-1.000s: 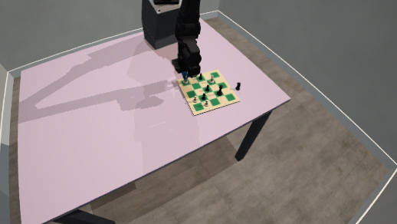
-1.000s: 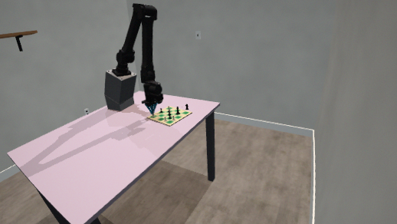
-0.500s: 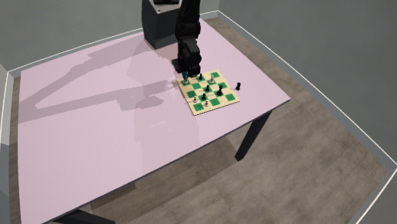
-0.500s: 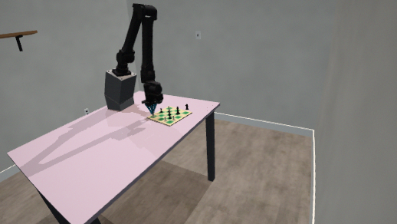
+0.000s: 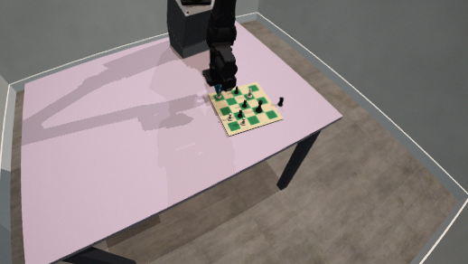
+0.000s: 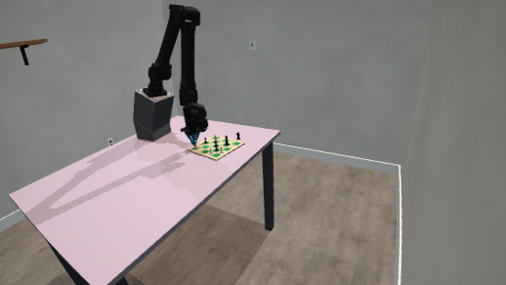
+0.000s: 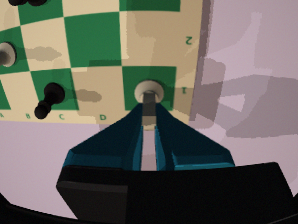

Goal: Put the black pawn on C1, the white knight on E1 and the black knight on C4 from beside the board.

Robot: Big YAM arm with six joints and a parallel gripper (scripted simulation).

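Right now my hand is 10 mm above the white knight. Also, from my hand: black knight: 100 mm ahead, 220 mm to the left, 20 mm below; then chessboard: 70 mm ahead, 80 mm to the left, 30 mm below.
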